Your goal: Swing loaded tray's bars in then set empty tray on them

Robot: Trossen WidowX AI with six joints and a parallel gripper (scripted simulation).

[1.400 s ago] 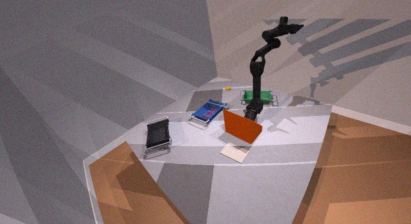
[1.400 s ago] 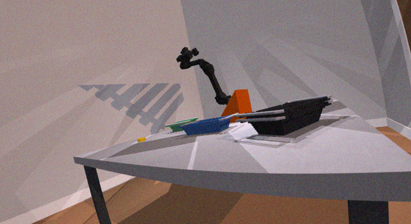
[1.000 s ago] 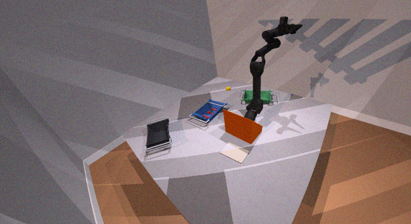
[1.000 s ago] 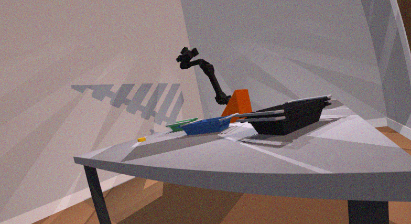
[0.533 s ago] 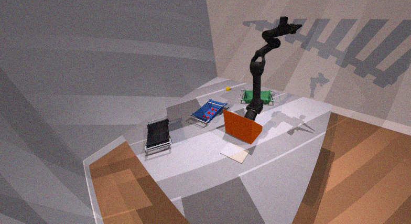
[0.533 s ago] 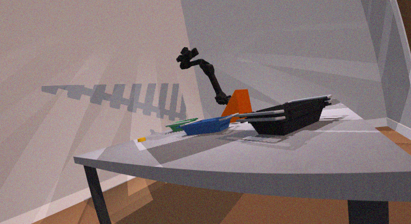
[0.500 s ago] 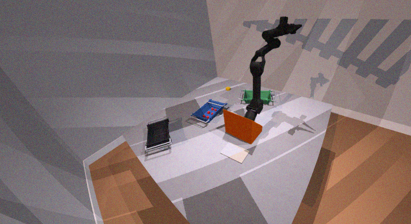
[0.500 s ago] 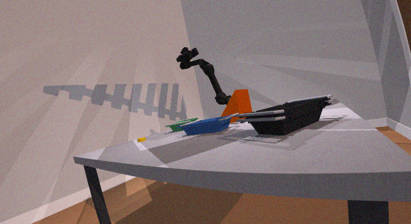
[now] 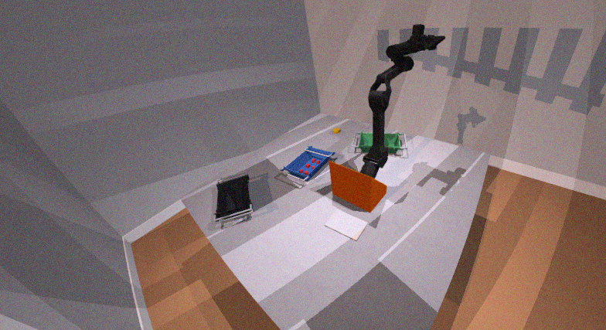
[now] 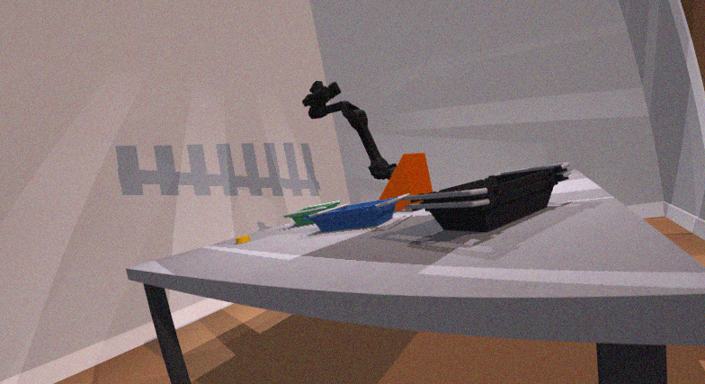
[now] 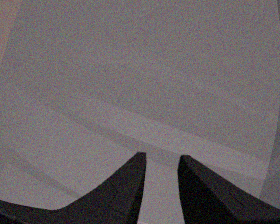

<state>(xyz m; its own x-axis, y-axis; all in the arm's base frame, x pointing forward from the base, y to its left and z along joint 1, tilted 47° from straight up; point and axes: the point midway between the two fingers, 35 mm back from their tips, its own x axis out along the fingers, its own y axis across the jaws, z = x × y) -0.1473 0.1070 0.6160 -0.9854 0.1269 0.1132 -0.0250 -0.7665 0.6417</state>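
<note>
Right now the yellow block is 67 cm ahead of my gripper tip, 1 cm to the left of it and 62 cm below it. Also, from my gripper tip: beige flat card: 7 cm ahead, 57 cm to the left, 63 cm below; green tray: 30 cm ahead, 58 cm below.
</note>
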